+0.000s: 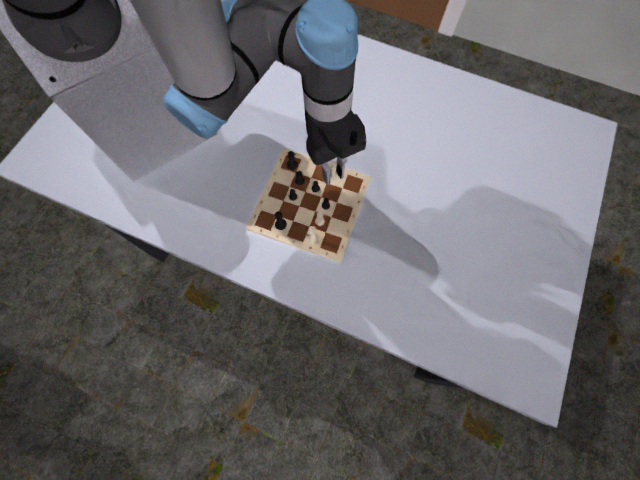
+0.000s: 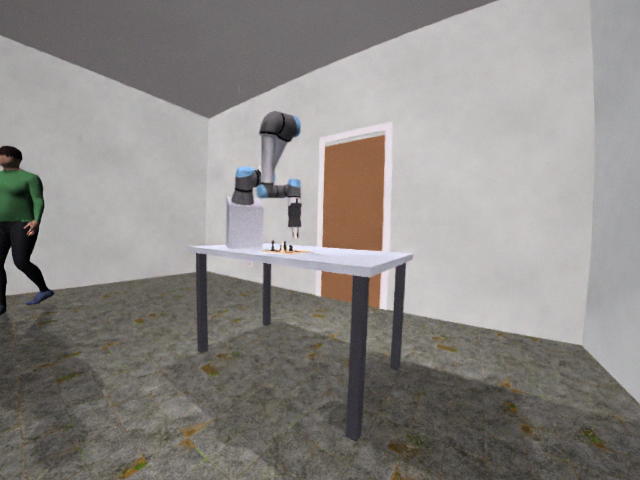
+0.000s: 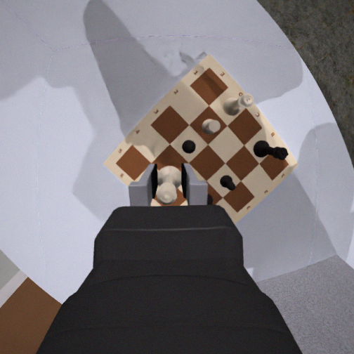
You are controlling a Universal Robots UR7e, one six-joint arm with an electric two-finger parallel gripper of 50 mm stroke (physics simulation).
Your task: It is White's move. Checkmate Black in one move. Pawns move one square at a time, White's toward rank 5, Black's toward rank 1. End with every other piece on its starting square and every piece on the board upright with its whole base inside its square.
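Observation:
My gripper is shut on a white round-headed piece, held upright above the chessboard, over its rank 4–5 side. A tall white piece stands on D1 and a shorter white piece on D2. A black pawn stands on D3, another black pawn on B3. A tall black piece stands on B1. The gripper partly hides the board's far side.
More black pieces stand on the board: a tall one on A5, one on B4 and a small one on C4. The board lies on a white table. A person is at the far left.

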